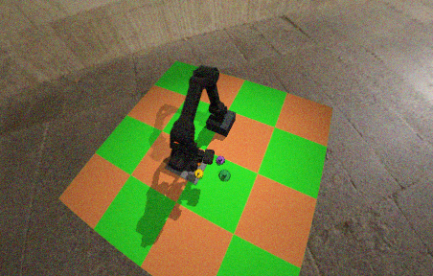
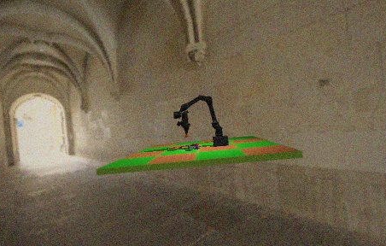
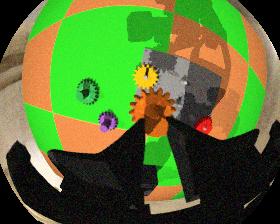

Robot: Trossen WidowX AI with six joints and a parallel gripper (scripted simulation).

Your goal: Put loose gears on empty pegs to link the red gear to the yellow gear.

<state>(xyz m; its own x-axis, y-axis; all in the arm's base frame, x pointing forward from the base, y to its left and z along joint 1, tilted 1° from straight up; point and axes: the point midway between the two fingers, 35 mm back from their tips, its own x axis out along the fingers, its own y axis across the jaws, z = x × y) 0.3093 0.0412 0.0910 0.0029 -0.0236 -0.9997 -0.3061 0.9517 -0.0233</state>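
Right now my gripper tip is 170 mm to the left of the red gear, 120 mm above it and 50 mm past it. Also, from my gripper tip: orange gear 10 mm below; then purple gear 120 mm below, 100 mm behind, 80 mm to the left; then dark green gear 140 mm to the left, 120 mm below, 30 mm behind.
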